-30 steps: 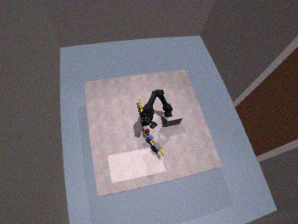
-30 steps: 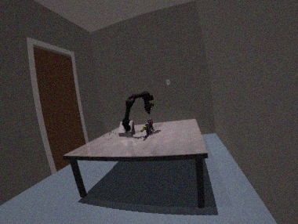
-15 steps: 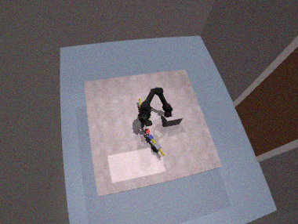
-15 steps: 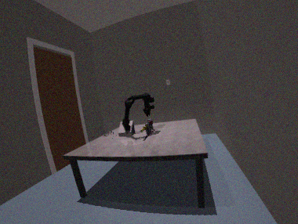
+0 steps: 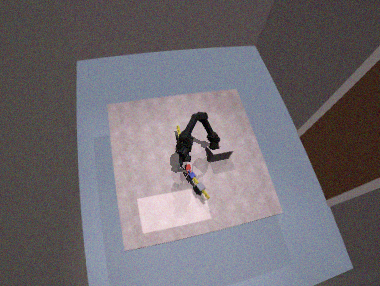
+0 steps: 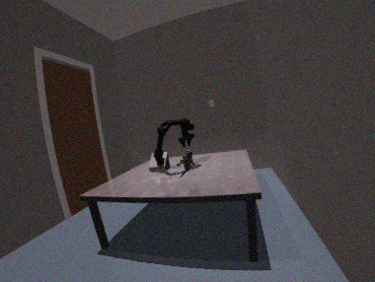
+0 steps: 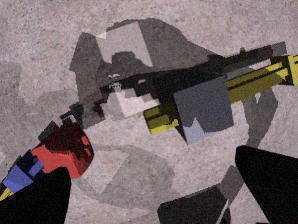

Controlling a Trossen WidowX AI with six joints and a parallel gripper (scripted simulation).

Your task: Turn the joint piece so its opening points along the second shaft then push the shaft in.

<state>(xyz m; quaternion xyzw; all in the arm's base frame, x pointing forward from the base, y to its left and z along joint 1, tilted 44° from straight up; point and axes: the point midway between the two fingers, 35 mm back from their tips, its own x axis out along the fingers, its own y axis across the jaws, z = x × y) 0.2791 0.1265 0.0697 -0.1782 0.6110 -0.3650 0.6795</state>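
My gripper tip is now 90 mm to the right of the red joint piece and 90 mm above it.
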